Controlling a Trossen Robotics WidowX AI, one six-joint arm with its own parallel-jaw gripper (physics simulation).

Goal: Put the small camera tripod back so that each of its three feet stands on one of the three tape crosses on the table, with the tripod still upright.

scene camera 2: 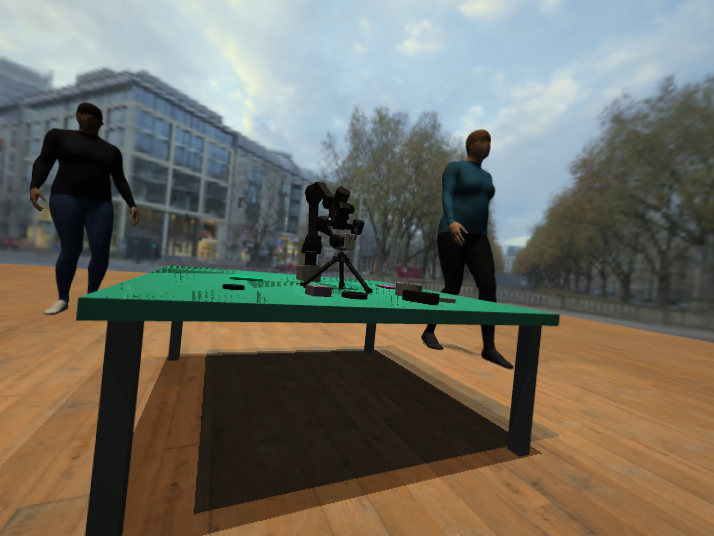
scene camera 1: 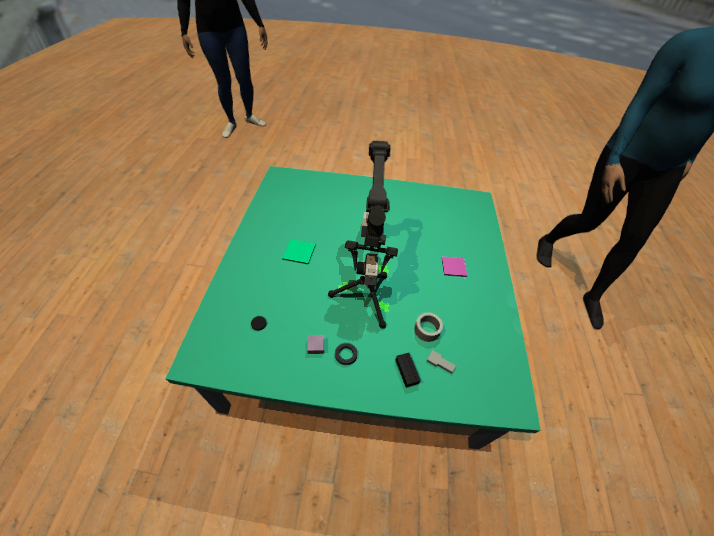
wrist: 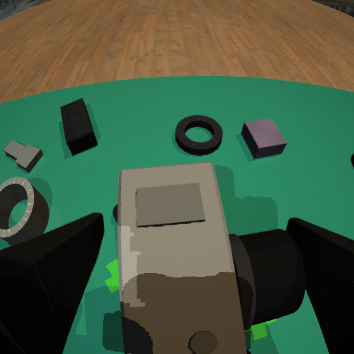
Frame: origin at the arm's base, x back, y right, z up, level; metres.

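Seen in the pictures: gripper, fingertip midpoint: (scene camera 2: 344,238) (scene camera 1: 367,272) (wrist: 199,226); arm's base, origin of the base link: (scene camera 2: 310,265).
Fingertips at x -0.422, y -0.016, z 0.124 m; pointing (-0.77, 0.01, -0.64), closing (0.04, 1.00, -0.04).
Offsets run from my fingertips to a thing's top centre. "spot": to the spot under its first point. Level surfaces: height alone.
The black tripod (scene camera 1: 377,308) (scene camera 2: 341,266) stands upright with a beige-and-black camera (scene camera 1: 371,270) (scene camera 2: 348,241) (wrist: 172,250) on top. Bright green tape crosses show in scene view 1: one cross @[dx +0.002, dy -0.080, dz -0.199 m] (scene camera 1: 384,306) near the front leg, another cross @[spot: dx +0.021, dy +0.093, dz -0.135 m] (scene camera 1: 342,286) near the left leg, and a partly hidden cross @[spot: dx +0.162, dy -0.068, dz -0.179 m] (scene camera 1: 385,270) near the back foot. The front and left feet rest off their crosses, toward the front edge. My gripper (scene camera 1: 371,267) (scene camera 2: 345,235) (wrist: 199,226) is open, its fingers on either side of the camera, gripping nothing. In the wrist view the camera hides most of the tripod.
Toward the front of the green table @[dz -0.199 m] (scene camera 1: 276,357) lie a black disc @[dx -0.171, dy +0.381, dz -0.189 m] (scene camera 1: 258,323), pink block @[dx -0.220, dy +0.145, dz -0.171 m] (scene camera 1: 315,344), black ring @[dx -0.233, dy +0.031, dz -0.184 m] (scene camera 1: 337,361), black box @[dx -0.259, dy -0.193, dz -0.164 m] (scene camera 1: 407,369), grey T-shaped piece @[dx -0.207, dy -0.315, dz -0.184 m] (scene camera 1: 442,362) and grey ring @[dx -0.076, dy -0.259, dz -0.151 m] (scene camera 1: 419,334). A green square @[spot: dx +0.208, dy +0.323, dz -0.189 m] (scene camera 1: 299,252) and magenta square @[spot: dx +0.268, dy -0.373, dz -0.190 m] (scene camera 1: 454,266) lie at the sides.
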